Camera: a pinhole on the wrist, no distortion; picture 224 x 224 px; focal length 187.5 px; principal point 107.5 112.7 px. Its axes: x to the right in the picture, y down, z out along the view. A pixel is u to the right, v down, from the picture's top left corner.
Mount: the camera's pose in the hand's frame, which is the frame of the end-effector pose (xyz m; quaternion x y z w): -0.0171 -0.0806 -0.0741 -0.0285 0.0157 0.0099 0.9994
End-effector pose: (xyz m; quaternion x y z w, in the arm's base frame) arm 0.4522 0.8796 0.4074 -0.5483 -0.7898 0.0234 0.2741
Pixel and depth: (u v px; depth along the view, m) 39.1 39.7 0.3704
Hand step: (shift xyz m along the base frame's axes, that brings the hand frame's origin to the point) -0.2827 -0.1217 -0.2480
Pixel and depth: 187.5 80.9 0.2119
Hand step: -0.1702 0.0659 -0.0484
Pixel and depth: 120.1 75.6 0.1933
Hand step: -0.1476 -0.0087 -0.0650
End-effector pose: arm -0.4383 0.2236 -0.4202 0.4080 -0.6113 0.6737 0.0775
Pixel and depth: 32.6 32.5 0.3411
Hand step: 0.3447 -0.1419 0.0467
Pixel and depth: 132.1 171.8 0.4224
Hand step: 0.0752 -0.3377 -0.0548
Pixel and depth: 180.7 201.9 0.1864
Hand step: -0.0035 -0.1210 0.0148
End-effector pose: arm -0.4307 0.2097 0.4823 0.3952 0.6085 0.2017 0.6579
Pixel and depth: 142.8 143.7 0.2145
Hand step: 0.1295 -0.0353 -0.0505
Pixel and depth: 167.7 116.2 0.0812
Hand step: -0.0081 -0.0380 -0.0642
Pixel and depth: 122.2 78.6 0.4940
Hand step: 0.3823 -0.1728 -0.1553
